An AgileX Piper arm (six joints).
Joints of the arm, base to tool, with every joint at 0 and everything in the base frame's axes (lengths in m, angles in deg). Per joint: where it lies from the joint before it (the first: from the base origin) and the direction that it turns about. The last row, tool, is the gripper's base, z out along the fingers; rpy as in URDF.
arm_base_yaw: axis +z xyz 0 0 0.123
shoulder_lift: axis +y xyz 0 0 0
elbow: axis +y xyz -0.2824 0 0.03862
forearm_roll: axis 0.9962 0 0.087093 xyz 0.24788 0 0.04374
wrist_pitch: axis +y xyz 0 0 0
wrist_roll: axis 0.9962 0 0.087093 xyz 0.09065 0 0.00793
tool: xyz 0 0 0 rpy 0 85.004 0
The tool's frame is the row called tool.
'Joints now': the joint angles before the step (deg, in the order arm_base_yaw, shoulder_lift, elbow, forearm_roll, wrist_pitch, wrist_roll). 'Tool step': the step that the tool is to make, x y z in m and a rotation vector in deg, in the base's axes. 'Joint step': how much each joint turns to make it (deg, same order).
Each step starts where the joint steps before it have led.
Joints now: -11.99, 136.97, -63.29, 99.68, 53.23, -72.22
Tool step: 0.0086, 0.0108, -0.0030, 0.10, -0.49, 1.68
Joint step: 1.84, 1.38, -2.45, -0.25, 0.02, 0.78
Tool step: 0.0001, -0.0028, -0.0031, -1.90, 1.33, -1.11
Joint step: -0.06, -0.01, -0.01, -0.30, -2.47, 0.75
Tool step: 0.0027, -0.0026, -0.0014, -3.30, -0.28, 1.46
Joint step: -0.01, 0.04, -1.07, -2.46, -2.37, -0.21
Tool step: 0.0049, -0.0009, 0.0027, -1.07, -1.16, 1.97
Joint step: -0.05, 0.07, -1.61, -2.37, 0.03, 0.28
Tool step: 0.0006, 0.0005, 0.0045, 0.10, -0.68, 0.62
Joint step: 0.01, -0.61, -0.01, -0.46, 0.46, 0.00
